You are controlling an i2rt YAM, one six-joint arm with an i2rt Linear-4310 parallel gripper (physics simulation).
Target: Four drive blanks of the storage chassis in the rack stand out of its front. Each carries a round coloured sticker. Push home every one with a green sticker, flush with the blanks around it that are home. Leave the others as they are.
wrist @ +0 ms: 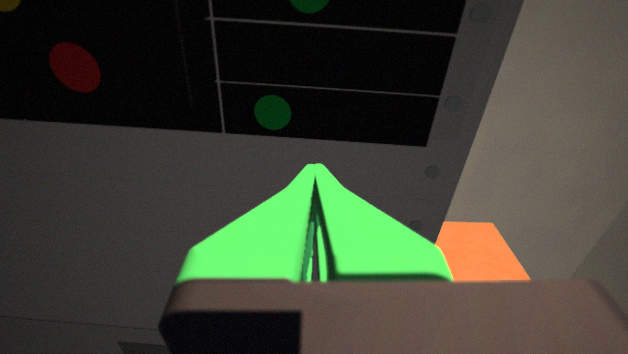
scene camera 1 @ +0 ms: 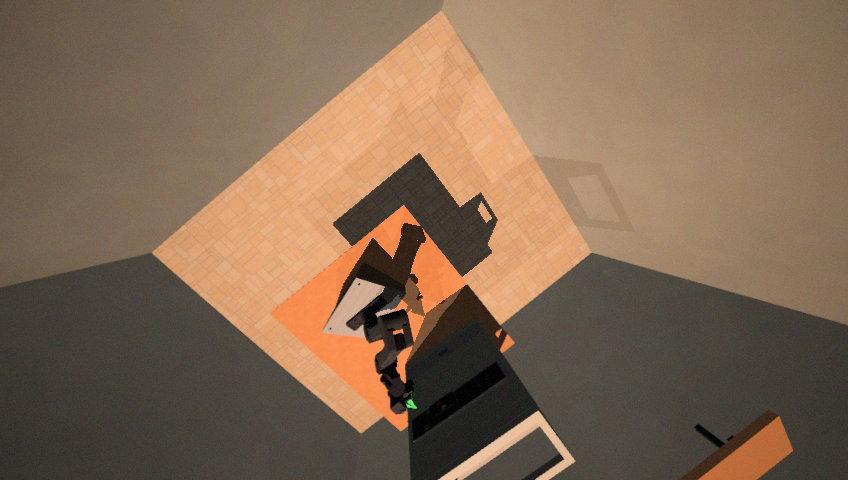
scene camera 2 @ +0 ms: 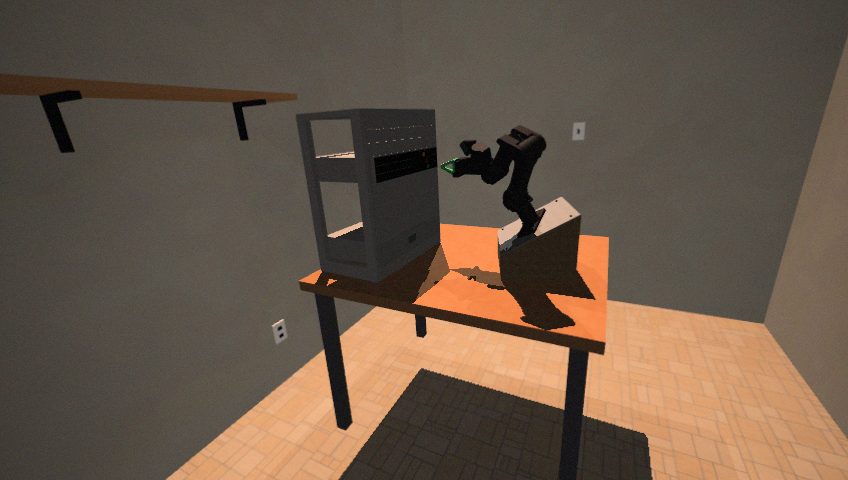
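Observation:
The chassis point(scene camera 1: 476, 386) point(scene camera 2: 395, 167) is a black band in the rack point(scene camera 1: 443, 356) point(scene camera 2: 401, 214). In the wrist view, a blank with a green sticker point(wrist: 272, 112) is at the bottom of the right column. Another green sticker point(wrist: 309, 4) is two rows above, cut by the frame edge. Both blanks look level with the plain one between, though depth is hard to tell. Left of them, the blank with a red sticker point(wrist: 75, 67) appears to stand out; a yellow sticker point(wrist: 7, 4) is partly visible above. My gripper point(scene camera 1: 413, 405) point(scene camera 2: 442, 167) point(wrist: 314, 177) is shut and empty, in front of the grey panel below the chassis.
The rack's grey side post point(wrist: 452, 102) is right of the blanks. The rack and the arm's pale slanted base point(scene camera 1: 351, 309) point(scene camera 2: 556, 209) stand on an orange table point(scene camera 1: 315, 309) point(scene camera 2: 476, 303) point(wrist: 480, 250). A wall shelf point(scene camera 1: 749, 446) point(scene camera 2: 148, 89) is beyond the rack.

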